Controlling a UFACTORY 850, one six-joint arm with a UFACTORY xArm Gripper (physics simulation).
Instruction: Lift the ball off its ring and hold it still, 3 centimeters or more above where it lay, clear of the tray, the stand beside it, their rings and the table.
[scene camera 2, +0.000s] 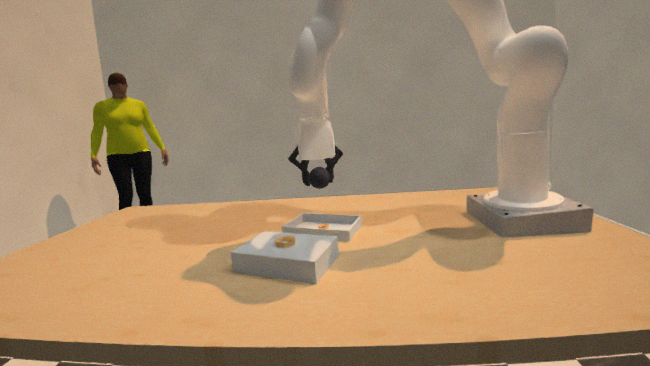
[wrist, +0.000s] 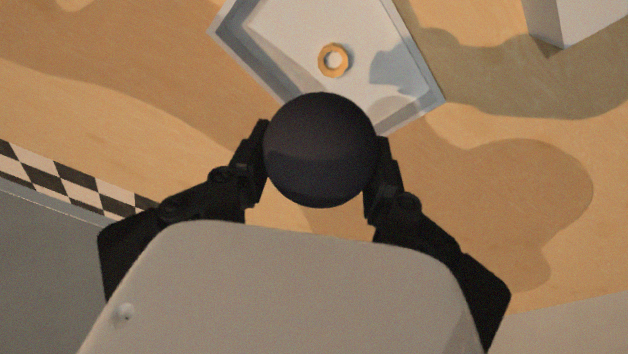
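Observation:
A dark, near-black ball (scene camera 2: 320, 177) (wrist: 320, 150) is between the two black fingers of my gripper (scene camera 2: 319, 178) (wrist: 320, 147), which is shut on it, one finger touching each side. The ball hangs high above the tray (scene camera 2: 345, 235) (wrist: 250, 59), apart from it and from the table. An orange ring (scene camera 2: 323, 226) (wrist: 319, 60) lies on the tray's floor with no ball on it. The stand (scene camera 2: 272, 265) (wrist: 595, 22) is a pale grey-blue block nearer scene camera 2, with a second ring (scene camera 2: 278, 242) on its top.
The wooden table (scene camera 2: 425, 305) (wrist: 165, 145) bears the tray, the stand and the arm's grey base block (scene camera 2: 545, 225) at the right. A person (scene camera 2: 125, 125) in a yellow-green top stands beyond the table's far left edge. Shadows of the arm fall across the table.

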